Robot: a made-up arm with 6 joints. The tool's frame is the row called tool. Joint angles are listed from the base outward. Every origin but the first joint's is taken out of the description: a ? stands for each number. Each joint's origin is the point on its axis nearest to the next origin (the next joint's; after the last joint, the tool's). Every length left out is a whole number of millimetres.
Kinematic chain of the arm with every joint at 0, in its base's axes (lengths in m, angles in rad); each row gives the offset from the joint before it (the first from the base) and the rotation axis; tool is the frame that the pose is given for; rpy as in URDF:
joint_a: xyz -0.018 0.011 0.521 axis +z
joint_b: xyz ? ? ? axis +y
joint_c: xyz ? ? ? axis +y
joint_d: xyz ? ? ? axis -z
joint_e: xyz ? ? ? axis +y
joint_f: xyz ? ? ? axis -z
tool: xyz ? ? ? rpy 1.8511 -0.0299 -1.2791
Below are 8 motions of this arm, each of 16 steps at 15 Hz.
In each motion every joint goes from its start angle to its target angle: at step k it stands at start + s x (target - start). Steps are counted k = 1, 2, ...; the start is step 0. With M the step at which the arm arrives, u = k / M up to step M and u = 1 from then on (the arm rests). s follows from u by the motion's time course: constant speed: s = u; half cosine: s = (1 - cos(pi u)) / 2; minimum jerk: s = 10 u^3 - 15 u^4 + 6 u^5.
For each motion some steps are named. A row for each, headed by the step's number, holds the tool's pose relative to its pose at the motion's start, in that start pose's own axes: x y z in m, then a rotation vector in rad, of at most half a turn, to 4 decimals.
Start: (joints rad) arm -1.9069 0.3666 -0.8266 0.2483 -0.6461 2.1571
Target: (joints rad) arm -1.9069 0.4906 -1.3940 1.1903 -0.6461 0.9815
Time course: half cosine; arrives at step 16
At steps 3, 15, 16:
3: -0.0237 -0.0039 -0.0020 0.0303 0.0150 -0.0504
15: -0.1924 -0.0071 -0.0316 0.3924 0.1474 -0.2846
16: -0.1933 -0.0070 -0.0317 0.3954 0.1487 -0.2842

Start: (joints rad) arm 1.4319 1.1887 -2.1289 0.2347 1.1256 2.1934
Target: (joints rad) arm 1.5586 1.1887 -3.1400 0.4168 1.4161 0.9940
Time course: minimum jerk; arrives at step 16
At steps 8, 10, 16:
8: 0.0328 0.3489 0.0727 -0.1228 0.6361 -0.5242
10: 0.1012 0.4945 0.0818 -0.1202 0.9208 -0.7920
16: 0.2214 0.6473 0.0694 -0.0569 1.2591 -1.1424

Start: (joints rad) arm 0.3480 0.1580 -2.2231 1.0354 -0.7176 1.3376
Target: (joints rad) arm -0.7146 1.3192 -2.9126 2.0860 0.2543 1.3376
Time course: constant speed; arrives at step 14
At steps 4, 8, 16:
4: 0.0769 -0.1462 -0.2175 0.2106 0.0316 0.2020
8: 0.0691 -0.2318 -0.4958 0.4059 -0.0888 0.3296
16: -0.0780 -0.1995 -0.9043 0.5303 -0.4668 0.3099

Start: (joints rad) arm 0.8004 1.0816 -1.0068 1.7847 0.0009 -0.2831
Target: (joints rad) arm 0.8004 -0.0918 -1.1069 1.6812 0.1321 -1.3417
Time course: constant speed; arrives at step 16
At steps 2, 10, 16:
2: -0.0942 0.0410 -0.0439 0.0581 0.0964 -0.1883
10: -0.3626 0.3444 -0.2219 0.5098 0.4902 -0.8396
16: -0.4084 0.6623 -0.3259 1.0640 0.7511 -1.1511

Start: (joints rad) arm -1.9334 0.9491 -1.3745 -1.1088 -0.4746 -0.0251
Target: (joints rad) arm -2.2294 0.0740 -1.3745 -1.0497 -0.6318 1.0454
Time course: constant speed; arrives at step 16
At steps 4, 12, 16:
4: 0.1669 0.0743 -0.0413 0.0549 -0.1609 0.2959
12: 0.4169 0.3164 -0.1651 0.3229 -0.4198 0.7987
16: 0.4851 0.4630 -0.2493 0.5242 -0.5068 0.9815

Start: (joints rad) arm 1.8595 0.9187 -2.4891 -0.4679 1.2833 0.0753
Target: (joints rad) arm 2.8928 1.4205 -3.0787 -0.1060 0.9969 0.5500
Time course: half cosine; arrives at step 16
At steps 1, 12, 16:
1: -0.0080 0.0026 -0.0053 0.0091 0.0011 -0.0044
12: -0.7261 0.4381 -0.1020 0.5754 0.0548 -0.6508
16: -0.8243 0.5371 -0.0416 0.6107 0.0642 -0.8016

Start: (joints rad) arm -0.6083 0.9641 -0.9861 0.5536 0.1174 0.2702
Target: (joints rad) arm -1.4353 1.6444 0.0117 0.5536 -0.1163 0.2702
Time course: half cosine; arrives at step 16
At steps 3, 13, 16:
3: 0.0726 -0.0195 0.0795 -0.1059 -0.0539 0.0793
13: 0.1495 0.4723 0.7919 -1.3536 -0.4700 0.3869
16: 0.1115 0.5608 0.8036 -1.4905 -0.4893 0.3609

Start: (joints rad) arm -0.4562 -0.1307 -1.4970 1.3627 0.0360 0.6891
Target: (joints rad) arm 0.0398 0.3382 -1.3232 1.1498 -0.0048 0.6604
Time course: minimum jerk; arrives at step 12
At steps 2, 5, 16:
2: 0.0180 -0.0064 0.0122 -0.0114 0.0142 0.0223
5: 0.1821 -0.0355 0.1210 -0.1210 0.1545 0.2072
16: 0.5356 0.0524 0.3134 -0.3958 0.5314 0.5270

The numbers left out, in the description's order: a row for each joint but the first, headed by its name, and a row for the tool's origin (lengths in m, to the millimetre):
joint_b: 0.024 -0.006 0
joint_c: 0.057 0 0.212
joint_d: 0.102 0 -0.544
joint_e: 0.007 -0.023 0
joint_f: 0.122 0 -0.166
tool: -0.01 0.021 0

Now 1 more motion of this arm.
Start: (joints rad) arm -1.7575 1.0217 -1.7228 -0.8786 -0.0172 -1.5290
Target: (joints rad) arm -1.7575 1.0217 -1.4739 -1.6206 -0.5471 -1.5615
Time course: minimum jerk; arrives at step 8
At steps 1, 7, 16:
1: 0.0008 -0.0009 -0.0033 0.0021 0.0137 0.0030
7: 0.0100 -0.0107 -0.2615 0.3266 0.7763 0.3120
16: 0.0092 -0.0098 -0.2662 0.3350 0.7873 0.3192

